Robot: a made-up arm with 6 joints. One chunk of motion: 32 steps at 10 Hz.
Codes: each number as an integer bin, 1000 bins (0 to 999) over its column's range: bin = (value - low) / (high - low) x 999, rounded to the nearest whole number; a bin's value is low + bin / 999 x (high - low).
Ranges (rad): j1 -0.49..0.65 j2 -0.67..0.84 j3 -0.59..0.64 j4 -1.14..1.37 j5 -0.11..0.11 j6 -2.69..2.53
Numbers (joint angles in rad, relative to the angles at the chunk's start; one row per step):
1: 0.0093 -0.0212 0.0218 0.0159 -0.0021 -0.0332
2: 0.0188 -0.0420 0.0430 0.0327 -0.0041 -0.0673
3: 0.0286 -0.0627 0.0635 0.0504 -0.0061 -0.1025
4: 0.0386 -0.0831 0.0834 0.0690 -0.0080 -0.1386
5: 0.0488 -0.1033 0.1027 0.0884 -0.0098 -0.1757
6: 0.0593 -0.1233 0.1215 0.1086 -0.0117 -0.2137
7: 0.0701 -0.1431 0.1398 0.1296 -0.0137 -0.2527
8: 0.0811 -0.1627 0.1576 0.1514 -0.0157 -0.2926
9: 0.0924 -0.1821 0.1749 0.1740 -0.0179 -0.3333
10: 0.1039 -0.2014 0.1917 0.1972 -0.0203 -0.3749
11: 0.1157 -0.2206 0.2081 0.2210 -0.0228 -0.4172
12: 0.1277 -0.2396 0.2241 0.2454 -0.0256 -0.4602
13: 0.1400 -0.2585 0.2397 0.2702 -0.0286 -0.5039
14: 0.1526 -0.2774 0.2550 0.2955 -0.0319 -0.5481
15: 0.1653 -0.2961 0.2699 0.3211 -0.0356 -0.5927
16: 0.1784 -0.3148 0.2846 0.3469 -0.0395 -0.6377
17: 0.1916 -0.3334 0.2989 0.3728 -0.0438 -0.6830
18: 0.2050 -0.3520 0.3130 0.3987 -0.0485 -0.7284
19: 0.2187 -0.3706 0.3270 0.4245 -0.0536 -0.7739
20: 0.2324 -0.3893 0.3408 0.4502 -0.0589 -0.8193
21: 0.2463 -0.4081 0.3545 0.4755 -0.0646 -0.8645
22: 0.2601 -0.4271 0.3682 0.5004 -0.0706 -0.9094
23: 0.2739 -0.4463 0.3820 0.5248 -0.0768 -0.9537
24: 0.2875 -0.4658 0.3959 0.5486 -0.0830 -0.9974
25: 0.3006 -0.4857 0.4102 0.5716 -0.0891 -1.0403
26: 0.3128 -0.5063 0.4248 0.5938 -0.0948 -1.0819
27: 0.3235 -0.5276 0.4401 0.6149 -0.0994 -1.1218
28: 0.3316 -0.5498 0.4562 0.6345 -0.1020 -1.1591
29: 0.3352 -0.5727 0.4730 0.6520 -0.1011 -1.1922
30: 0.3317 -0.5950 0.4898 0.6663 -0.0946 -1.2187
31: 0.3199 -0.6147 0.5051 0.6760 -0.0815 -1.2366
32: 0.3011 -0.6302 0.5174 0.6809 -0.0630 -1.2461
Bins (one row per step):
1: 438 429 497 460 490 508
2: 446 415 514 467 481 502
3: 454 402 531 474 472 495
4: 463 388 547 481 463 488
5: 472 375 563 489 455 481
6: 481 362 578 497 446 474
7: 491 349 593 505 437 466
8: 500 336 607 514 428 459
9: 510 323 621 523 418 451
10: 520 310 635 532 407 443
11: 531 297 648 542 396 435
12: 541 285 661 551 383 427
13: 552 272 674 561 370 418
14: 563 260 686 571 355 410
15: 574 247 698 582 338 401
16: 586 235 710 592 320 393
17: 597 223 722 602 301 384
18: 609 210 733 612 279 375
19: 621 198 745 623 256 367
20: 633 186 756 633 232 358
21: 645 173 767 643 206 349
22: 657 161 778 653 179 341
23: 669 148 789 663 151 332
24: 681 135 801 672 123 324
25: 693 122 812 681 95 316
26: 704 108 824 690 69 308
27: 713 94 837 698 48 300
28: 720 80 850 706 36 293
29: 723 64 863 713 40 287
30: 720 50 877 719 70 282
31: 710 37 889 723 129 278
32: 693 26 899 725 213 276

